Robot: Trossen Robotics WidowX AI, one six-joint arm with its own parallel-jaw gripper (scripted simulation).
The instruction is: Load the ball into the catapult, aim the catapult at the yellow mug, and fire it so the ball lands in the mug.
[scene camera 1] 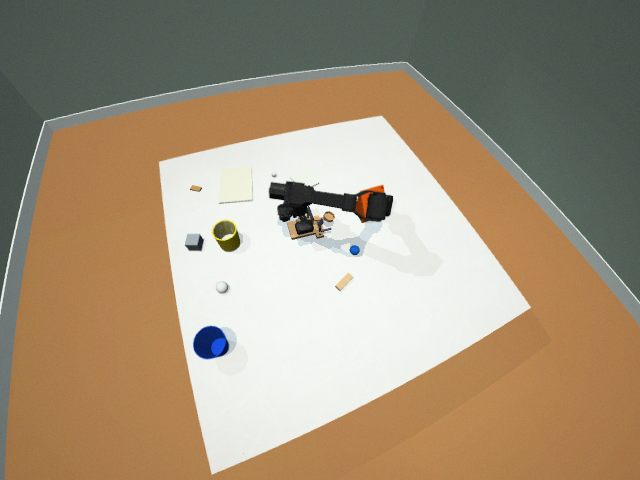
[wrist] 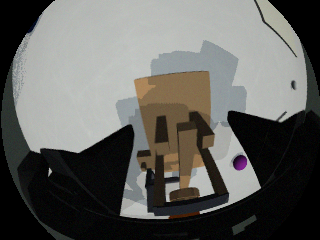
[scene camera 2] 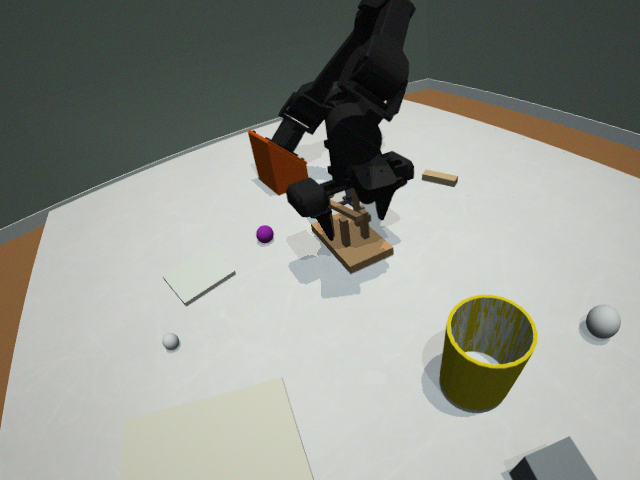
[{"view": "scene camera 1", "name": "blue cup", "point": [210, 342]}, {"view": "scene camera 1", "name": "cream sheet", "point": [236, 183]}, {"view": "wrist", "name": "my gripper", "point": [183, 122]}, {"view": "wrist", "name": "wooden catapult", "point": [175, 108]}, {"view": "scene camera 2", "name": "my gripper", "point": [356, 229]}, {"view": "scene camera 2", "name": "wooden catapult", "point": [356, 245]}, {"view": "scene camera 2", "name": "cream sheet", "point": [255, 425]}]
